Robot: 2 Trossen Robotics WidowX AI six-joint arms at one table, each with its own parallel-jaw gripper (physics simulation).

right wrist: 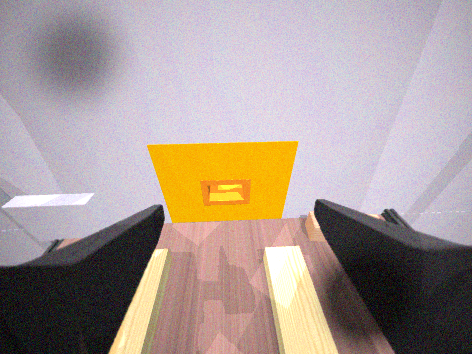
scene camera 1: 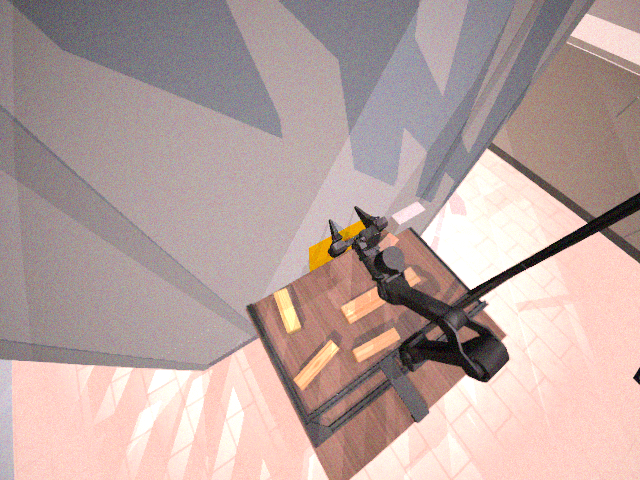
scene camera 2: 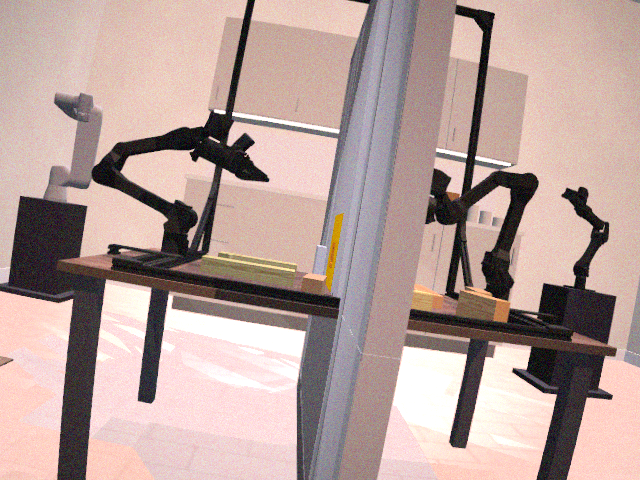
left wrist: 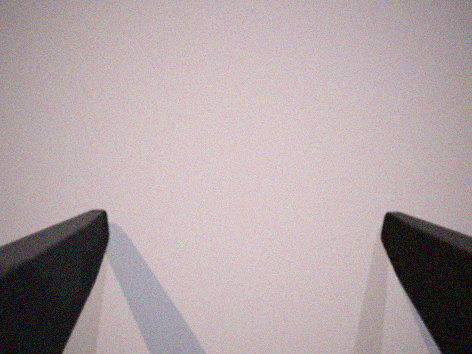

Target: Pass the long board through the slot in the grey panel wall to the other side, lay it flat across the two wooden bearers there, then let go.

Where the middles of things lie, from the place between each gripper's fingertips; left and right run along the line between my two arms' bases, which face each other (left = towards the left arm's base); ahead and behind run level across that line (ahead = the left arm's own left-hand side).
Right now the grey block (right wrist: 65, 216) is 34 cm behind my right hand, 24 cm to the left of it and 22 cm below it.
Right now my left hand is 340 mm past the grey block, 20 mm to the left of it and 260 mm above it.
